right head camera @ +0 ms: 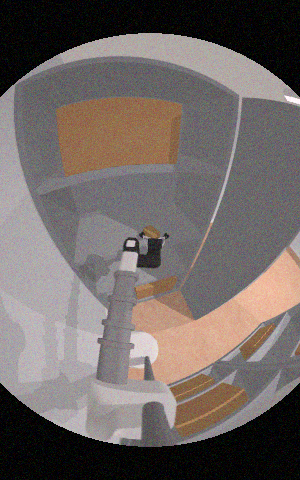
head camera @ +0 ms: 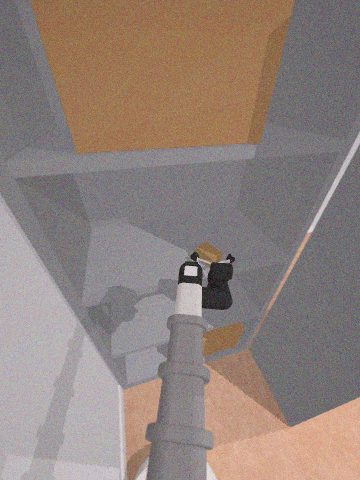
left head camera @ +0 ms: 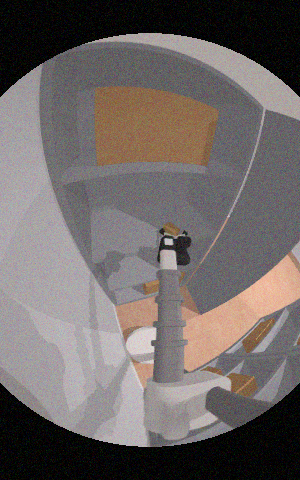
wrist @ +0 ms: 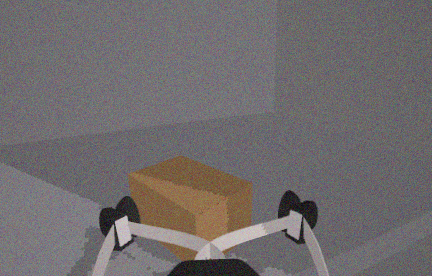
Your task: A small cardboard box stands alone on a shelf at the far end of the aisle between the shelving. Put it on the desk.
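Places are measured from the robot's base along level axes (x left, y back, z up), in centimetres.
Where they show: gripper, fingertip midpoint: [right head camera: 153,233] [head camera: 211,255] [left head camera: 172,230]; robot's base at its link origin: [right head camera: 137,348] [left head camera: 146,343].
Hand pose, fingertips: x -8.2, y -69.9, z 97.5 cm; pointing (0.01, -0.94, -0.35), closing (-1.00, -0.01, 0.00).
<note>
Things, the pixels of their top centre, and the offset from my fingertips. Level surfaces: height alone.
- small cardboard box at its top centre: [wrist: 186,178] [head camera: 208,249] [right head camera: 151,229] [left head camera: 171,226] dx +1.7, dy +0.8, dz +3.8 cm
- grey shelf at its surface level: dz -1.2 cm
- large cardboard box at its top centre: [left head camera: 152,98] [right head camera: 117,105] dx +18.5, dy -1.4, dz +71.6 cm
The small cardboard box [head camera: 207,251] [left head camera: 171,228] [right head camera: 150,231] [wrist: 165,200] sits upright on the grey shelf [head camera: 125,245] [left head camera: 112,227] [right head camera: 95,232], inside the bay. In the wrist view it is turned with a corner towards the camera, a little left of centre, and the finger linkage hides its lower part. My gripper [head camera: 212,257] [left head camera: 174,232] [right head camera: 154,235] [wrist: 208,212] is open and close in front of the box. One fingertip stands on each side of it in the wrist view, with a wider gap on the right. No contact can be made out. The desk does not show.
A large cardboard box [head camera: 165,75] [left head camera: 155,127] [right head camera: 120,135] stands on the shelf board [head camera: 150,162] above. Another box [head camera: 225,337] [right head camera: 157,286] lies lower down. Grey side panels flank the bay. Shelving with several boxes stands at lower right in both side head views.
</note>
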